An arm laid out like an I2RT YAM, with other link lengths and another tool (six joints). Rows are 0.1 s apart.
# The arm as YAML. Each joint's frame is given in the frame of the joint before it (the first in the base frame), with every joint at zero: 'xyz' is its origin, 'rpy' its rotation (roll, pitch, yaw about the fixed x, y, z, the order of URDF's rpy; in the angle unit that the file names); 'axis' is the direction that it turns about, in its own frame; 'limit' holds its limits. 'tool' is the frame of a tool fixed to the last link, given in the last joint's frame.
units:
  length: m
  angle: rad
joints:
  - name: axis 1
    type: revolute
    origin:
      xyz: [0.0, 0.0, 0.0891]
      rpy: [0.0, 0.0, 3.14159]
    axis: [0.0, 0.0, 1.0]
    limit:
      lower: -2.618
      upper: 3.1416
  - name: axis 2
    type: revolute
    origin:
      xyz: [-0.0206, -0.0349, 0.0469]
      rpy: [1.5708, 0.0, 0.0]
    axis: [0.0, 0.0, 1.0]
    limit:
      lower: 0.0
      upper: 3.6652
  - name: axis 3
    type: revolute
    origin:
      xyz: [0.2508, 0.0, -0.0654]
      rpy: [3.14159, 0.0, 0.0]
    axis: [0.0, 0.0, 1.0]
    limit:
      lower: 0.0
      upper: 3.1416
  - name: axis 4
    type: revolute
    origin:
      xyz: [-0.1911, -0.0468, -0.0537]
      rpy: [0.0, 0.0, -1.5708]
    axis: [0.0, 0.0, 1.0]
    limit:
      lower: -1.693
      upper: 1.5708
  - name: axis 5
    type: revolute
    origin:
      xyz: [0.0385, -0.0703, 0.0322]
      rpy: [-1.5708, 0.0, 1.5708]
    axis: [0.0, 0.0, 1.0]
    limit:
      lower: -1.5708
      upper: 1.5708
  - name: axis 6
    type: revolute
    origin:
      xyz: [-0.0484, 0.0, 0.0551]
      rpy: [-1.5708, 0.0, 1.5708]
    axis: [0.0, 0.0, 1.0]
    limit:
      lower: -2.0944
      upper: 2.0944
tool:
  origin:
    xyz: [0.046, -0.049, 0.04]
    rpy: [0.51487, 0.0, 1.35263]
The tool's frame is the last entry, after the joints.
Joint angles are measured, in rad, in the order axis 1, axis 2, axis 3, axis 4, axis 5, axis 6. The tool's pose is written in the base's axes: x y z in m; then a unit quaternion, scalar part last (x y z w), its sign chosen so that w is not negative. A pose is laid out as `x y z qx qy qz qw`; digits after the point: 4 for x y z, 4 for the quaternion.
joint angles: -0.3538, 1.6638, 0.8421, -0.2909, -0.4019, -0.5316
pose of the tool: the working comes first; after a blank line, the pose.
Where each joint sits with the arm in this pose, in the base's axes (m; each line is computed from the numbers above, not from the rounded line before):
axis 1: 0.0000 0.0000 0.0891
axis 2: 0.0314 0.0256 0.1360
axis 3: 0.0306 -0.0438 0.3857
axis 4: 0.2034 -0.0504 0.2776
axis 5: 0.2538 -0.1033 0.2316
axis 6: 0.2325 -0.0753 0.1673
the tool: 0.2004 -0.0322 0.1105

0.2004 -0.0322 0.1105 -0.8837 -0.2987 -0.2227 0.2832
